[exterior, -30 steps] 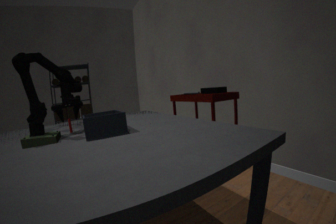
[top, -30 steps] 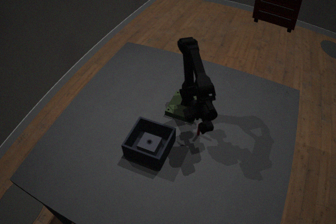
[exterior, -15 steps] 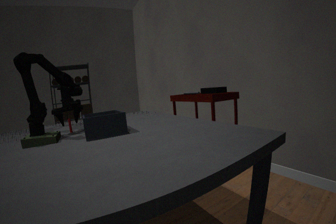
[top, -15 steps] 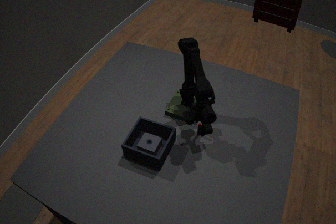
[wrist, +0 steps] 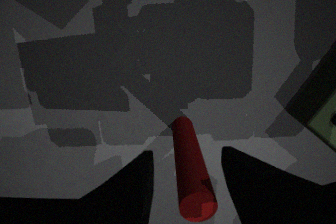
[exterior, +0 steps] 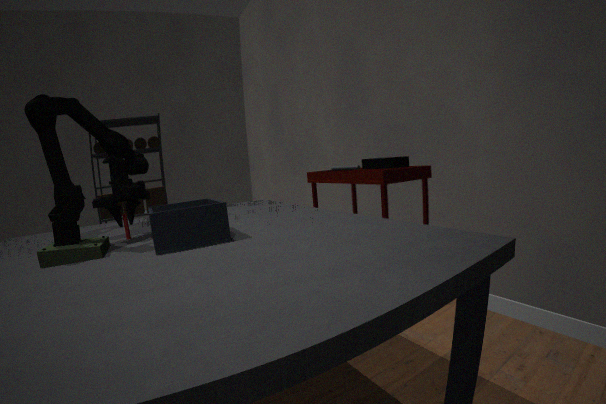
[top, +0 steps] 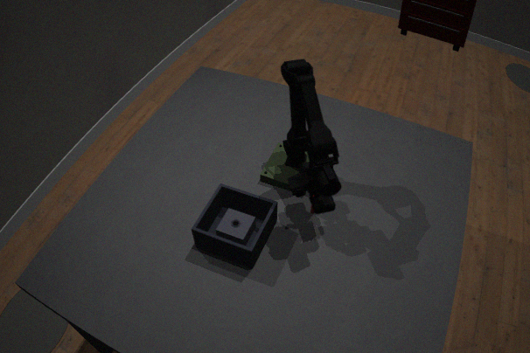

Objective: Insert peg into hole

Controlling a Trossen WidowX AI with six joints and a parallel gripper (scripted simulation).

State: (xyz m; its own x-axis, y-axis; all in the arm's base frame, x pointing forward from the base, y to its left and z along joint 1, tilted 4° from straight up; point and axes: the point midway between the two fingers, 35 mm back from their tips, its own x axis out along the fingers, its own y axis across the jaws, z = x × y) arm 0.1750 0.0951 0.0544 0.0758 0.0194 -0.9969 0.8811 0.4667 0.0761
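My gripper is now 15 cm short of the grey plate, 21 cm to the left of it and 3 cm above it. Round my hand: box: 15 cm ahead, 21 cm to the right, 5 cm below; red peg: 4 cm below.
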